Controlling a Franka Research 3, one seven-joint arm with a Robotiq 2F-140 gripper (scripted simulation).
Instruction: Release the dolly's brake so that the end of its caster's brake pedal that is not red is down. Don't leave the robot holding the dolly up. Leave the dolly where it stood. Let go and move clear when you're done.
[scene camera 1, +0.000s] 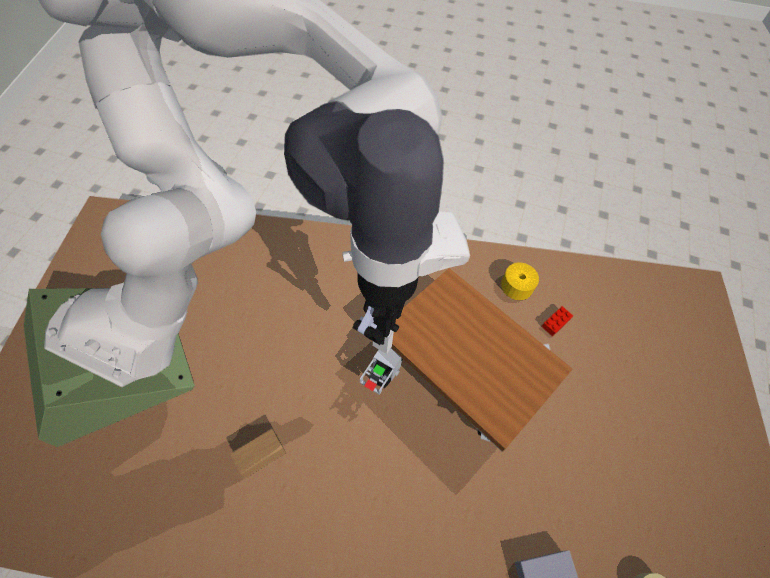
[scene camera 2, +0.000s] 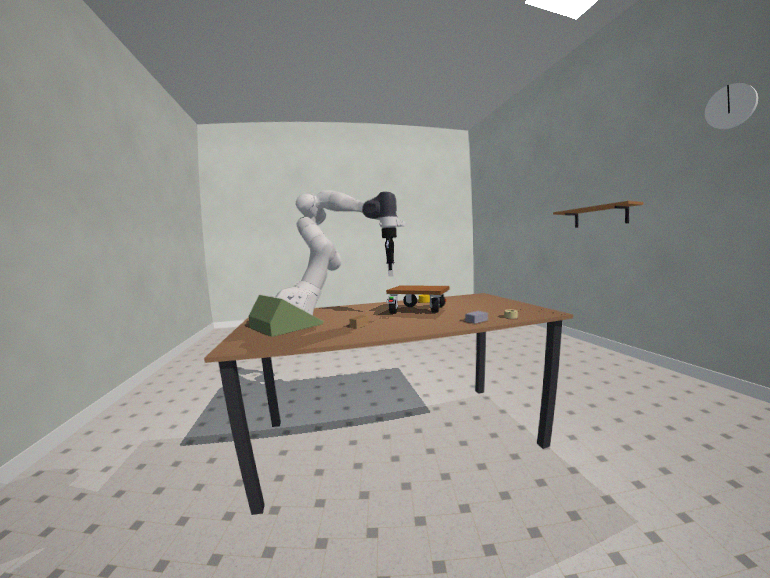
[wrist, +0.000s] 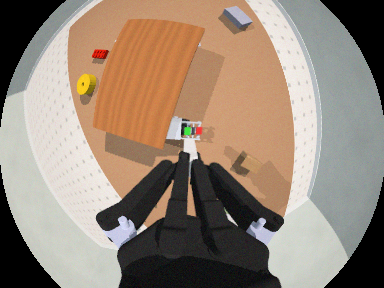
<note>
I see my gripper (scene camera 1: 382, 346), a small wooden block (scene camera 1: 258, 453) and a yellow spool (scene camera 1: 520, 280).
My gripper also shows in the wrist view (wrist: 188, 147).
</note>
